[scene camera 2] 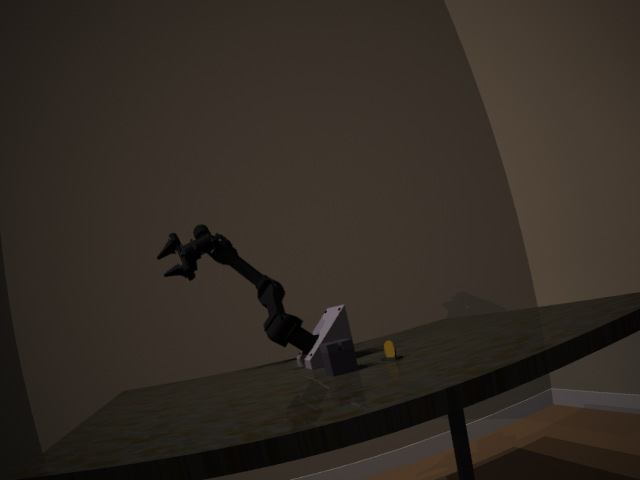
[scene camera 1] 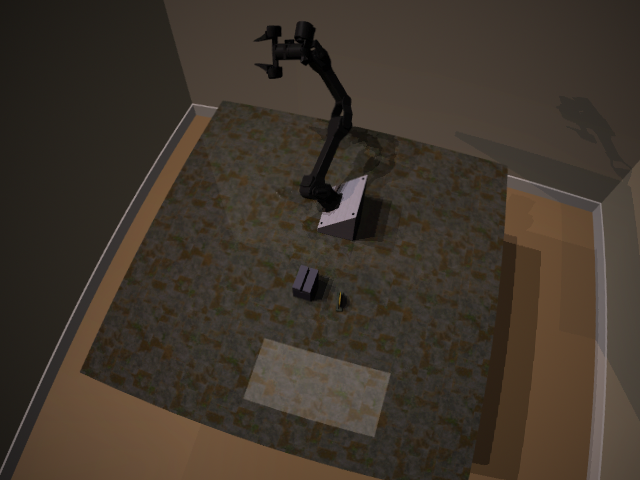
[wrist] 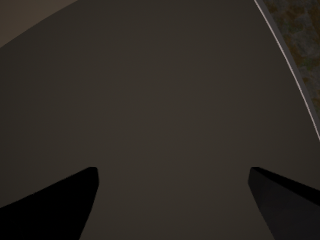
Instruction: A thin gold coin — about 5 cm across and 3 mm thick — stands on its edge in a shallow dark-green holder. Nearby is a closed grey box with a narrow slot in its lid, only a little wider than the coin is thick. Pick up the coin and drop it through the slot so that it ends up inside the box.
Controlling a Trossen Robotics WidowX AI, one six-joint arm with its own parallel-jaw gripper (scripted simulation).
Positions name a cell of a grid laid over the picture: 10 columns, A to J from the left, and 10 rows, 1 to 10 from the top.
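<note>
My gripper (scene camera 2: C6) (scene camera 1: D2) (wrist: F8): open, holding nothing.
</note>
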